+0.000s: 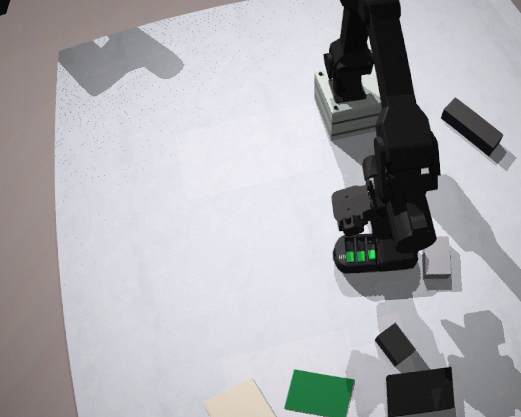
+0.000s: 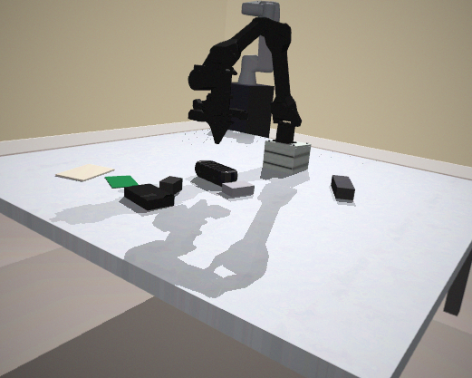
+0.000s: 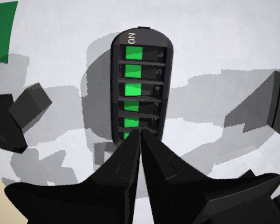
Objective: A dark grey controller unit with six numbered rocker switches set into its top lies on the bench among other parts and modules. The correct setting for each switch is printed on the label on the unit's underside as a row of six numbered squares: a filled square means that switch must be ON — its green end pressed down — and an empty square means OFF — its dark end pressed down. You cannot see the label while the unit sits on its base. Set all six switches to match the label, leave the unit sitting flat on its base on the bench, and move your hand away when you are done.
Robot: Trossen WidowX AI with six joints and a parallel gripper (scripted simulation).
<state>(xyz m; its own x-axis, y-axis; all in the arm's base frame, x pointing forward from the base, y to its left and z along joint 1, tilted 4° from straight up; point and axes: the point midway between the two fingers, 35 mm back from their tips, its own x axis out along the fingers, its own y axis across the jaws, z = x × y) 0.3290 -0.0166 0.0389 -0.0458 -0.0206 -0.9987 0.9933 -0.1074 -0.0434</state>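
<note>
The grey block lies 30 mm ahead of my gripper tip, 120 mm to the left of it and 100 mm below it. From my gripper tip the other things lie so: green card (230 mm ahead, 140 mm to the right, 110 mm below); dark flat box (270 mm ahead, 30 mm to the left, 100 mm below); small dark cube (170 mm ahead, 100 mm below).
</note>
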